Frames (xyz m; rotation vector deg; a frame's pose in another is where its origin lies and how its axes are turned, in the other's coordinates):
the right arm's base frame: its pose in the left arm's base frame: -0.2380 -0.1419 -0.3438 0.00 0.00 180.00
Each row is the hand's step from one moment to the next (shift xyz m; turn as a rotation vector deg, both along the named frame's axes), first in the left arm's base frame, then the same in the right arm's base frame.
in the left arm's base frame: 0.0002 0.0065 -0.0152 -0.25 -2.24 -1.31
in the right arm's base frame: -0.0002 -0.0065 -0.0152 0.25 2.24 -1.31
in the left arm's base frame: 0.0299 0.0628 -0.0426 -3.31 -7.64 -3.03
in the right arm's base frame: -0.0299 -0.0628 -0.0426 3.31 7.64 -3.03
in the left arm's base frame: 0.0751 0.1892 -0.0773 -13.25 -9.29 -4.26
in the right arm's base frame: -0.0751 -0.1892 -0.0773 13.25 9.29 -4.26
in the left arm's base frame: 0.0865 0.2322 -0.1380 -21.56 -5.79 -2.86
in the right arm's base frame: -0.0865 -0.2322 -0.1380 21.56 5.79 -2.86
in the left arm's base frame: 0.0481 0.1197 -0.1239 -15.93 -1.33 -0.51
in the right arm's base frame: -0.0481 -0.1197 -0.1239 15.93 1.33 -0.51
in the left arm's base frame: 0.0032 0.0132 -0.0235 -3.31 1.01 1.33
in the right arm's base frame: -0.0032 -0.0132 -0.0235 3.31 -1.01 1.33
